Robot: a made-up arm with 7 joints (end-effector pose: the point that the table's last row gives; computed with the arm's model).
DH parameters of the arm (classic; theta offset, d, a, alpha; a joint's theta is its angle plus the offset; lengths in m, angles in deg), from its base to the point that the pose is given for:
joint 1: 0 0.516 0 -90
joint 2: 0 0 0 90
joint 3: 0 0.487 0.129 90
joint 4: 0 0 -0.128 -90
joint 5: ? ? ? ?
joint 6: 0 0 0.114 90
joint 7: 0 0 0 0
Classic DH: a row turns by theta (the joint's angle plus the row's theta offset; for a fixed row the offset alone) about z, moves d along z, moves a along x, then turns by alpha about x.
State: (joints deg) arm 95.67 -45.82 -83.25 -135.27 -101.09 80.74 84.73
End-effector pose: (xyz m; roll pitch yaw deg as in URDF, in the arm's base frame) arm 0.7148 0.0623 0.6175 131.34 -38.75 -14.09
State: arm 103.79 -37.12 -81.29 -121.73 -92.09 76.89 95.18
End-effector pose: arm 0.7835 0.1304 0.7531 140.57 -51.83 -31.54
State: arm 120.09 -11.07 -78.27 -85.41 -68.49 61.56 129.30
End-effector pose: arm 0.7035 0.3948 1.1765 -141.65 -48.06 -125.38
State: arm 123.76 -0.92 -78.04 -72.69 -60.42 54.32 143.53
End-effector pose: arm 0.5770 0.4912 1.3000 -131.72 -31.27 -141.43
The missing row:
joint 5: 0 0.595 0 90
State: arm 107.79 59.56 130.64 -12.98 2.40 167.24 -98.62
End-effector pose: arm -0.3270 0.9215 1.1129 -16.81 -42.46 -20.92
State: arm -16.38 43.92 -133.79 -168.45 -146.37 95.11 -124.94
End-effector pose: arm -0.3848 -0.1829 0.5674 -34.96 -26.79 59.43
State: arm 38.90 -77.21 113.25 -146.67 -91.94 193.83 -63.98
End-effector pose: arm -0.4029 0.2620 0.2251 -127.05 7.48 -27.64
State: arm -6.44 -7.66 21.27 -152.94 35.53 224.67 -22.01
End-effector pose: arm 0.5101 0.0939 0.7006 161.83 -74.96 7.68
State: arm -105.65 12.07 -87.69 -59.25 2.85 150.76 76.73
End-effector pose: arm -0.6125 -0.0672 1.5049 -89.21 -22.86 77.98
